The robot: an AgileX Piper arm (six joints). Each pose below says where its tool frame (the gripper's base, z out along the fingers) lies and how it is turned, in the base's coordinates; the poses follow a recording.
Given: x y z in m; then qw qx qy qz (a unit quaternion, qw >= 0).
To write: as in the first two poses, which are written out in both.
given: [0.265, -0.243, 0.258, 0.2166, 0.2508, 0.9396, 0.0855]
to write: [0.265, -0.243, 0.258, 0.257, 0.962, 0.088, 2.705]
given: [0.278, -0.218, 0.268, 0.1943, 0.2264, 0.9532, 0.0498]
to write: [0.278, -0.218, 0.268, 0.231, 0.972, 0.051, 2.751]
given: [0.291, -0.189, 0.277, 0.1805, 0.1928, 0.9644, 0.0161]
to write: [0.291, -0.189, 0.277, 0.196, 0.980, 0.016, 2.779]
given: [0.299, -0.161, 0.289, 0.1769, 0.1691, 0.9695, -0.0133]
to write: [0.299, -0.161, 0.289, 0.172, 0.985, -0.014, 2.786]
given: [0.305, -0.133, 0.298, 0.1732, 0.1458, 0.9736, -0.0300]
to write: [0.305, -0.133, 0.298, 0.148, 0.989, -0.030, 2.793]
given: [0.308, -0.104, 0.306, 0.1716, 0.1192, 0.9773, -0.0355]
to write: [0.308, -0.104, 0.306, 0.121, 0.992, -0.036, 2.797]
